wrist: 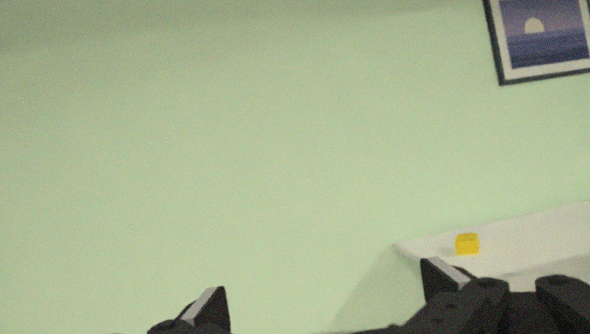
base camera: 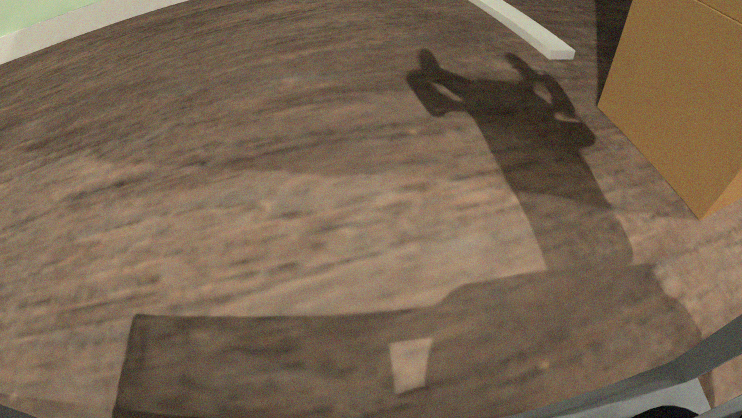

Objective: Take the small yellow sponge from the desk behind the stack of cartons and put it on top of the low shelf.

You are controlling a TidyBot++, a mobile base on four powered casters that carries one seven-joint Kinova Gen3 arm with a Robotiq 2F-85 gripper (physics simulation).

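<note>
The small yellow sponge sits on the white desk top near its left end, at the lower right of the wrist view. My gripper is open and empty, its fingers wide apart at the bottom of the wrist view. The sponge shows just above and beyond the right finger, well apart from it. The stack of cartons shows in part at the right of the base camera view. The low shelf does not show in either view.
A white desk foot lies on the wood floor at the top of the base camera view, left of the cartons. The arm's shadow falls on the floor. A green wall with a framed picture stands behind the desk.
</note>
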